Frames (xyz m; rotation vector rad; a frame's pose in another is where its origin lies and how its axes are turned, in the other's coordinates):
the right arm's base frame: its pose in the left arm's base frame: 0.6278 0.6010 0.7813 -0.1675 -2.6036 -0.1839
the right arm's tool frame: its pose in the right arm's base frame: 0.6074 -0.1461 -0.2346 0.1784 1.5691 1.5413
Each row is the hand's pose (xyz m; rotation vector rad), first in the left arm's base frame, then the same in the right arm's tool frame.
Working: the left arm's base frame: its pose in the right arm's tool frame: -0.6396 1.0661 -0.5868 1.2244 0.5076 -0.3501

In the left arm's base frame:
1: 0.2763 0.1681 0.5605 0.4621 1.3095 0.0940
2: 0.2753 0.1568 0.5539 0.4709 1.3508 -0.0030
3: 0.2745 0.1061 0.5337 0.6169 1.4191 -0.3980
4: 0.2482 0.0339 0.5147 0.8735 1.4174 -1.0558
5: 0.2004 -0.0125 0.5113 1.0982 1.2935 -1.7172
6: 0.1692 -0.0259 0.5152 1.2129 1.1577 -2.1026
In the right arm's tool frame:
1: -0.2206 0.5889 -0.4626 1.8390 1.5308 0.5221
2: -0.2284 0.5917 -0.4727 1.8260 1.6379 0.4643
3: -0.2589 0.5952 -0.5179 1.8662 1.9855 0.1227
4: -0.3215 0.5907 -0.5660 1.8478 2.4603 -0.5716
5: -0.3861 0.5789 -0.5779 -1.2800 -2.1872 1.0926
6: -0.4184 0.5706 -0.5706 -0.9473 -1.9599 1.3082

